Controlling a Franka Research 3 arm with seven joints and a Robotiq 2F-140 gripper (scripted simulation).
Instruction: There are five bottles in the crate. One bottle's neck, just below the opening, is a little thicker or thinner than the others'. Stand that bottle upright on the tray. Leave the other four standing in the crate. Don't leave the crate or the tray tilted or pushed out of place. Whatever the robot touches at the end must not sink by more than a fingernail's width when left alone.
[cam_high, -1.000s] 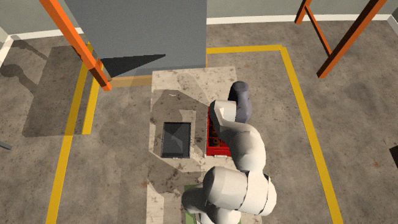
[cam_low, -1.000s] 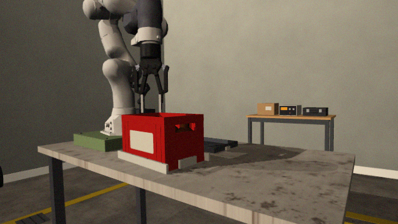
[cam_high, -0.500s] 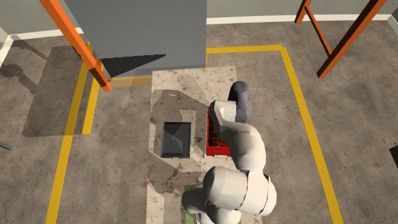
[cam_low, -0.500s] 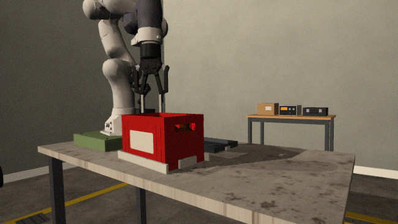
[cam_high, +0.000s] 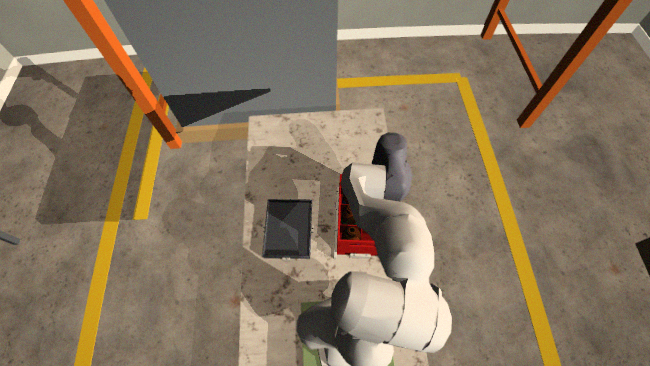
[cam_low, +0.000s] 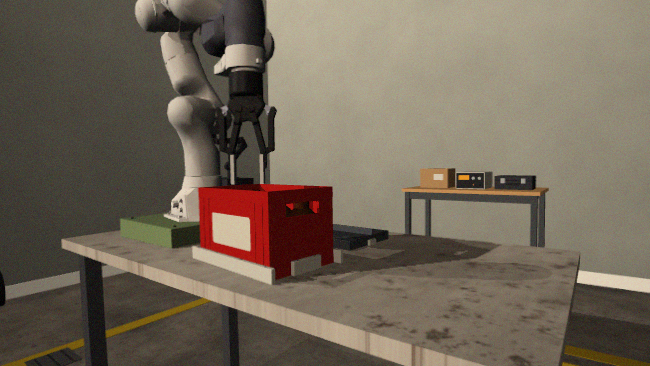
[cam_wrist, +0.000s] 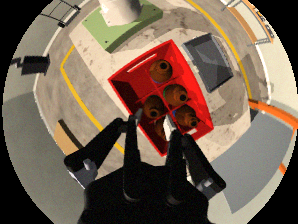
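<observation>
Right now my hand is 130 mm above the brown bottle. Also, from my hand: dark tray: 340 mm to the left, 200 mm below, 10 mm behind; then red crate: 130 mm below, 40 mm to the left.
</observation>
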